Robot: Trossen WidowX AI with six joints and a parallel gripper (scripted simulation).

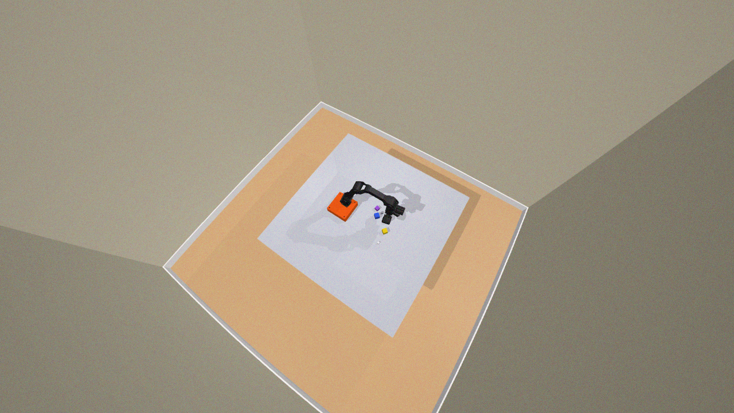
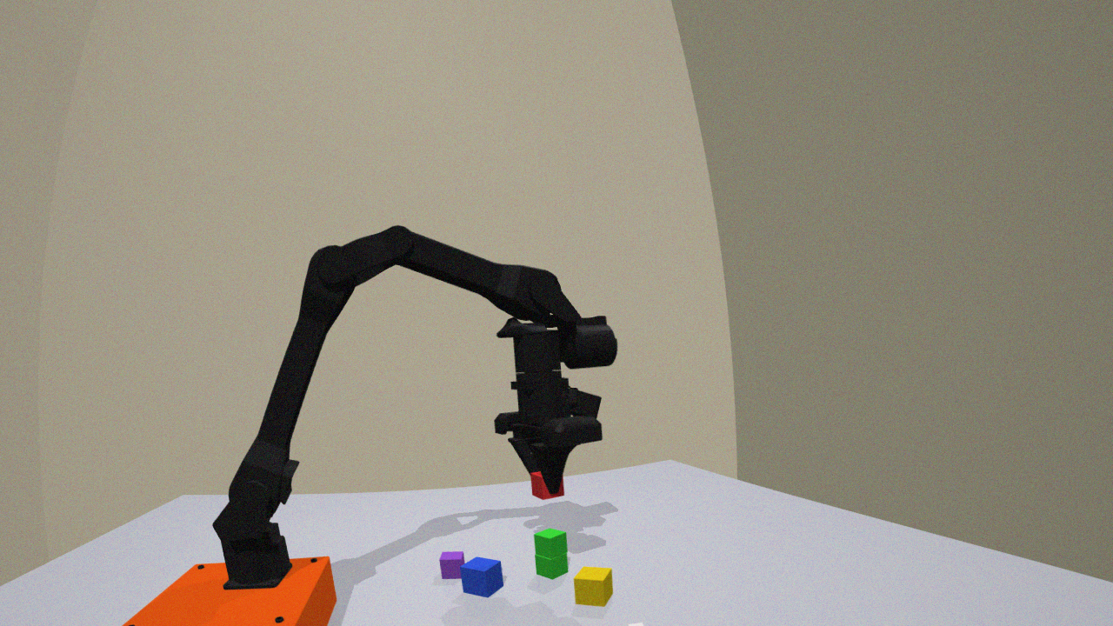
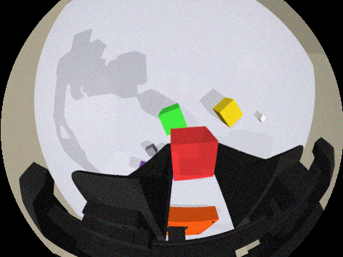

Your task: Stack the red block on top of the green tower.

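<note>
Now: the small dark cube 80 mm behind my gripper tip, 40 mm to the left of it and 120 mm below it. The rest, counted from my gripper tip: blue block (100 mm behind, 10 mm to the right, 110 mm below); purple block (130 mm behind, 40 mm to the left, 110 mm below); yellow block (30 mm ahead, 90 mm to the right, 110 mm below).
</note>
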